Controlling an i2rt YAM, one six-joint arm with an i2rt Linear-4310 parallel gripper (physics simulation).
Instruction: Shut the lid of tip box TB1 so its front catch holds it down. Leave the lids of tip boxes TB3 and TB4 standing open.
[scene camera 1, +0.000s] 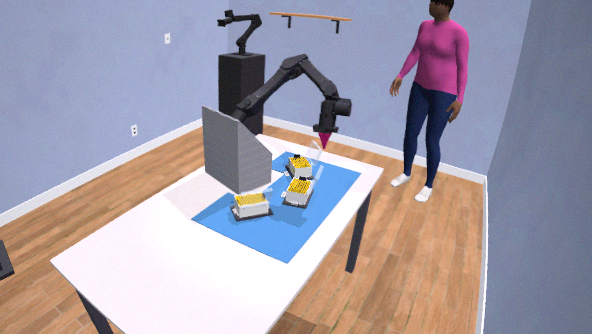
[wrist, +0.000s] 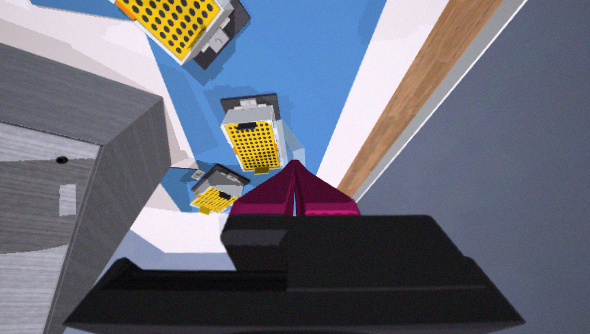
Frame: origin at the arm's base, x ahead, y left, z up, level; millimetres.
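Seen in the pictures: gripper, between the fingertips: (scene camera 1: 323, 148) (wrist: 294, 166); arm's base, origin of its link: (scene camera 1: 232, 125).
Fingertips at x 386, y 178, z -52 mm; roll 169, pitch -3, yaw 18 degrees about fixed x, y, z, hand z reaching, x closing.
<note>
Offsets run from my fingertips to a thing's top centre. "spot": to the spot under its first point. Level surfaces: height alone.
Tip box TB1 {spot: dy -381, dx -65, dz -138 mm} (scene camera 1: 252, 207) (wrist: 176, 22), white with a yellow tip rack, is nearest scene camera 1; its clear lid {spot: dy -340, dx -20, dz -83 mm} (scene camera 1: 268, 194) stands open and does not show in the wrist view. Tip box TB4 {dy -119, dx -32, dz -132 mm} (scene camera 1: 299, 192) (wrist: 254, 146) is in the middle, its clear lid {dy -94, dx +29, dz -53 mm} (scene camera 1: 318, 176) (wrist: 291, 142) standing open. Tip box TB3 (scene camera 1: 300, 166) (wrist: 215, 199) is farthest back; its lid {spot: dy +128, dx -126, dz -104 mm} (scene camera 1: 314, 152) stands open. Labels are unreadable at this moment. My gripper (scene camera 1: 324, 146) (wrist: 294, 166) is shut with nothing between its magenta fingertips, and hangs above the boxes toward the far end of the mat, apart from them.
The boxes stand on a blue mat {dz -207 mm} (scene camera 1: 282, 242) (wrist: 320, 65) on the white table {dz -210 mm} (scene camera 1: 150, 280). A tall grey block (scene camera 1: 220, 145) (wrist: 135, 122) rises on the left. Behind are a second arm (scene camera 1: 247, 36) on a black pedestal (scene camera 1: 235, 82), a wall shelf (scene camera 1: 310, 17) and a person (scene camera 1: 440, 60).
</note>
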